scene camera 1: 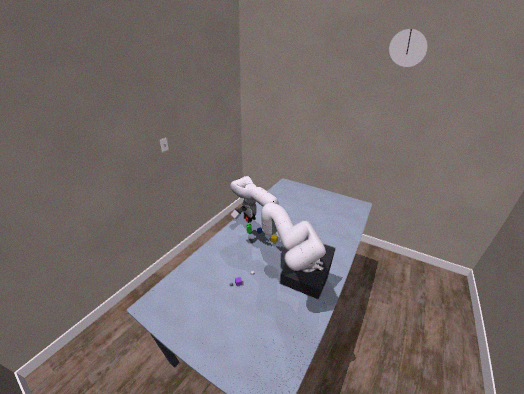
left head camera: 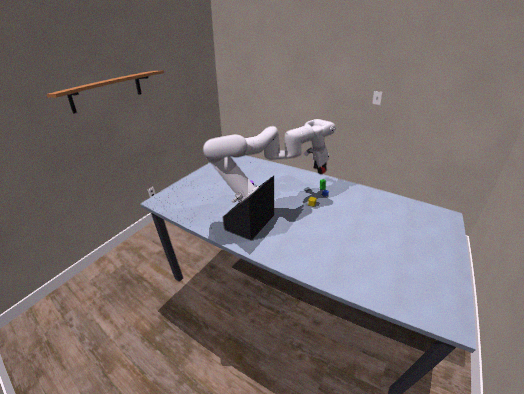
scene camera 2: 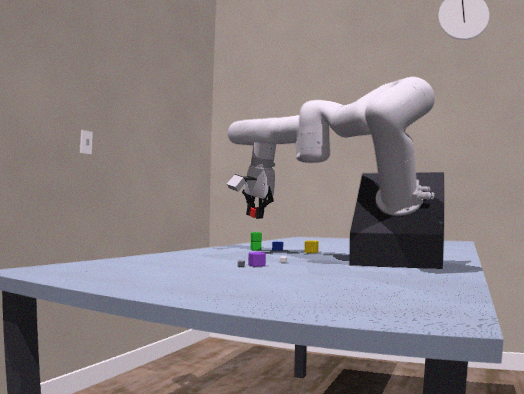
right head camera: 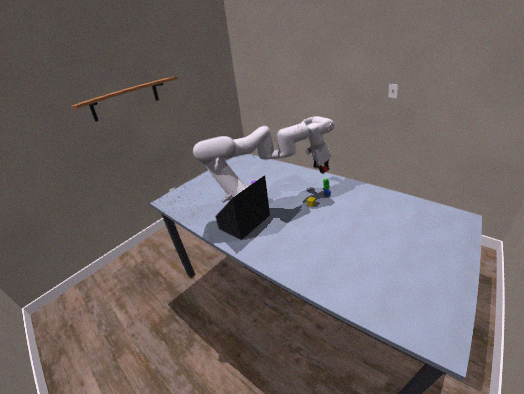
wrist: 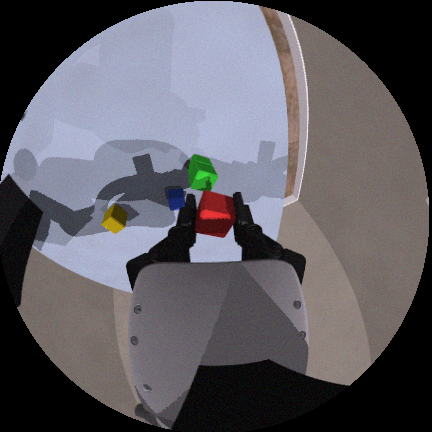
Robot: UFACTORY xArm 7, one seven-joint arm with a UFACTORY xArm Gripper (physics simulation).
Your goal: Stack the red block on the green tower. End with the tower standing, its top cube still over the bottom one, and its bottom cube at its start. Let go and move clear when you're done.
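Pixels of known places: gripper, fingertip midpoint: [scene camera 1: 247,219] [left head camera: 322,172] [scene camera 2: 254,216] [right head camera: 324,171] [wrist: 213,203]; arm's base, link origin: [left head camera: 249,195] [scene camera 2: 399,199] [right head camera: 240,195].
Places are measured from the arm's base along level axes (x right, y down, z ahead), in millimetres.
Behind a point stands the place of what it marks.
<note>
The red block [wrist: 216,214] {x 172, y 27, z 514 mm} [scene camera 2: 253,212] {x 167, y 41, z 508 mm} [left head camera: 323,170] {x 198, y 34, z 501 mm} [right head camera: 325,169] {x 199, y 35, z 502 mm} [scene camera 1: 247,219] {x 169, y 35, z 503 mm} is held between the fingers of my gripper [wrist: 213,203] {x 188, y 55, z 515 mm} [scene camera 2: 255,212] {x 188, y 55, z 515 mm}, which is shut on it. In the wrist view the block sits slightly turned between the fingertips. The green tower [scene camera 2: 256,241] {x 186, y 139, z 505 mm} [wrist: 202,173] {x 185, y 109, z 515 mm} [left head camera: 323,185] {x 210, y 136, z 499 mm} [right head camera: 326,184] {x 209, y 132, z 499 mm} [scene camera 1: 249,229] {x 186, y 133, z 501 mm} is two cubes high and stands upright on the table. In scene camera 2 the red block hangs above the tower, with a clear gap between them. The tower is not covered by the gripper in any view.
A blue block [scene camera 2: 277,246] {x 226, y 156, z 444 mm} [wrist: 175,198] {x 230, y 141, z 455 mm} [left head camera: 325,193] {x 248, y 148, z 436 mm} lies close beside the tower. A yellow block [scene camera 2: 311,246] {x 192, y 148, z 310 mm} [wrist: 115,218] {x 202, y 135, z 335 mm} is farther toward the black base box [scene camera 2: 396,249] {x -87, y 126, z -7 mm}. A purple block [scene camera 2: 257,259] {x -228, y 152, z 301 mm}, a small white cube [scene camera 2: 283,259] {x -119, y 160, z 279 mm} and a small grey cube [scene camera 2: 241,263] {x -252, y 161, z 331 mm} are also on the table [scene camera 2: 150,285] {x -586, y 170, z 335 mm}.
</note>
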